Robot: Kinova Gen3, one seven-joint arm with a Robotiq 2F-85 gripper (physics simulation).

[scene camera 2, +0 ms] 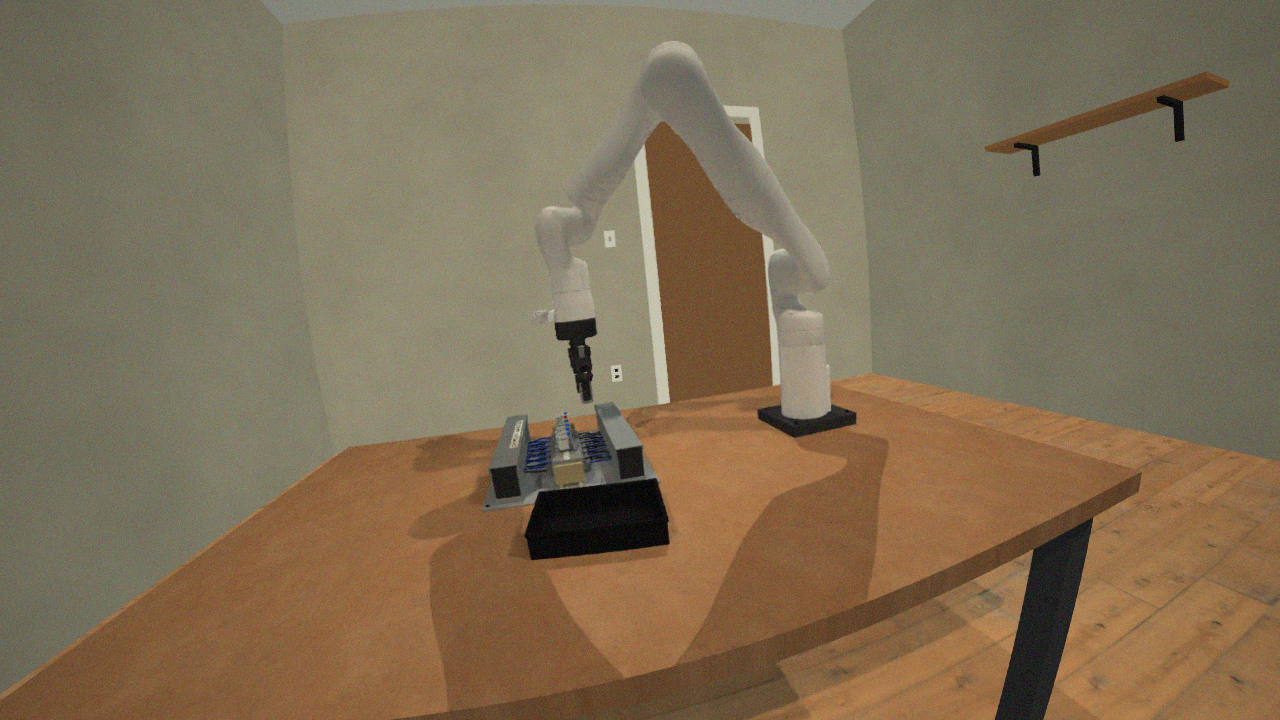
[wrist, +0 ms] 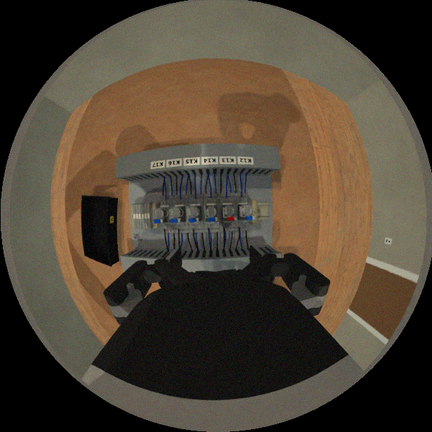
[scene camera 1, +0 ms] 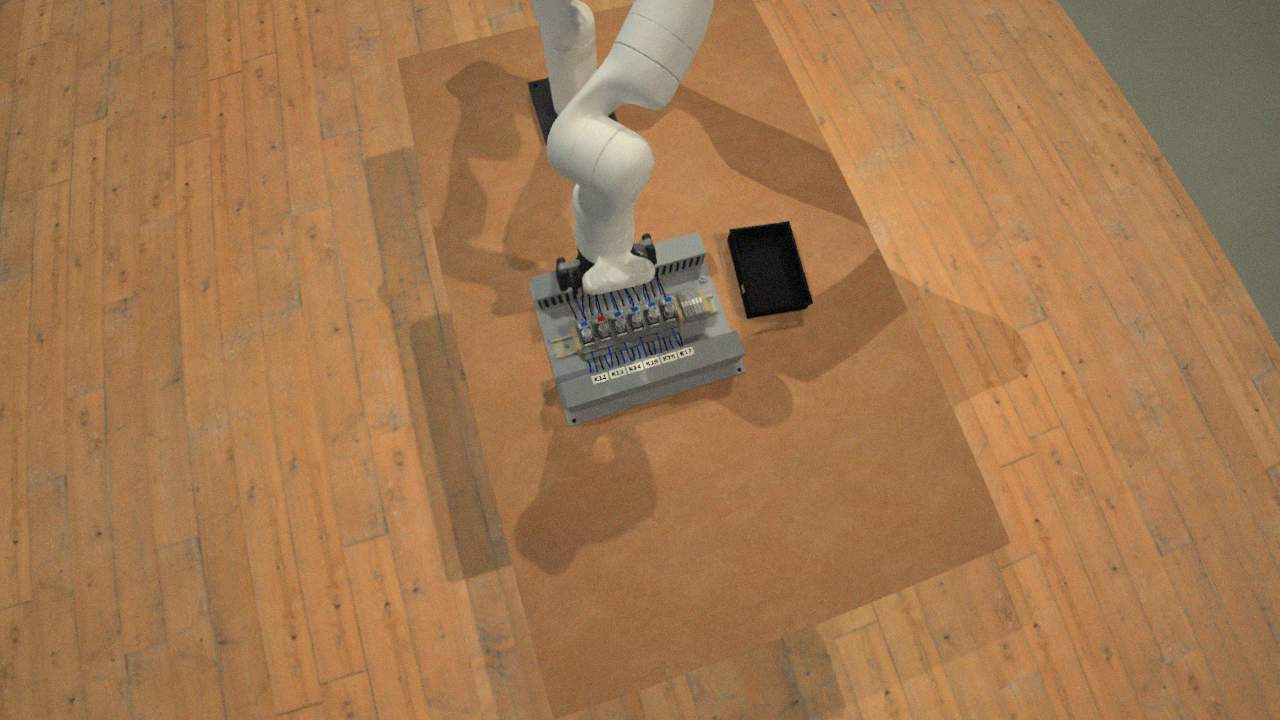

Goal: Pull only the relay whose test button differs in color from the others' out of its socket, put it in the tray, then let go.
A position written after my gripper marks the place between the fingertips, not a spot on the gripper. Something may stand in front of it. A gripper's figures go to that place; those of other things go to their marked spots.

My gripper point(scene camera 2: 585, 397): 80 cm from the lens. A grey panel point(scene camera 2: 540, 481): 72 cm from the lens.
